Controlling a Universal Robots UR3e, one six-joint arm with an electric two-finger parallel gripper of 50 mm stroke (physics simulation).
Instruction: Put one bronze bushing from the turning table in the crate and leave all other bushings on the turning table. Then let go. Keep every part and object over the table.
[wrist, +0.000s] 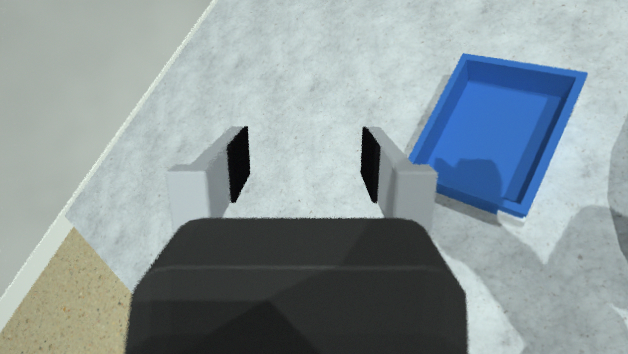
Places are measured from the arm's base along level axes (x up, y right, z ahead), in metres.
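Pixels of known places: gripper, fingertip midpoint: (305, 150).
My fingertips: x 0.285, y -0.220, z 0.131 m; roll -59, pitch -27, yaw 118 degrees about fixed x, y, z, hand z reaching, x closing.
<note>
Behind a point stands the place of what it marks.
My gripper (305, 150) @[x 0.285, y -0.220, z 0.131 m] is open, with its two black-padded fingers wide apart and nothing between them. It hangs above a pale grey mottled surface. A blue rectangular open box (500, 120) @[x -0.060, y -0.217, z 0.364 m], which looks like the crate, lies to the right of the fingers; its near left corner is partly behind the right finger. No bushing shows inside it, and a shadow falls on its near part. The turning table and the bronze bushings do not show in the wrist view.
The table's pale edge (130, 125) @[x -0.065, y -0.966, z 0.170 m] runs diagonally along the left, with grey floor beyond it. A tan speckled stretch of table (75, 295) shows at the lower left. Shadows fall over the surface at the lower right.
</note>
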